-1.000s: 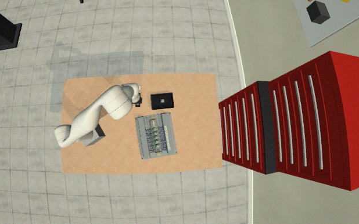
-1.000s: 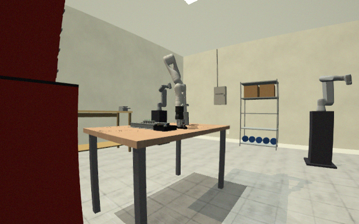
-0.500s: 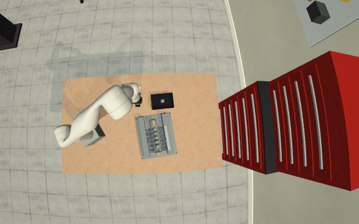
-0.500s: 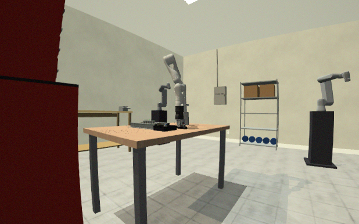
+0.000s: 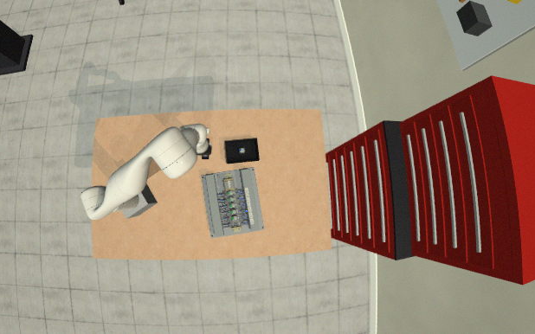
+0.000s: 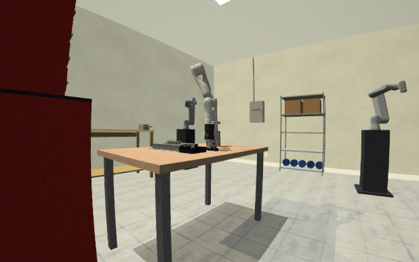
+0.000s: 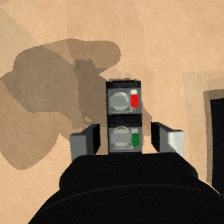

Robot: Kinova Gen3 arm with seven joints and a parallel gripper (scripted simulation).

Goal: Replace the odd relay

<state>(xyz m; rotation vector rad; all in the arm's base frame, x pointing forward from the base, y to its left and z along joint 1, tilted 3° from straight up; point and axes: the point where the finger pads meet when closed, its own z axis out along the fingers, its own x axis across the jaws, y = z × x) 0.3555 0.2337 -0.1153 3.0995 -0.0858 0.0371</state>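
The small black spare holder lies 30 mm below my hand. The rest, counted from my hand: black tray: 180 mm ahead, 30 mm to the right, 20 mm below.
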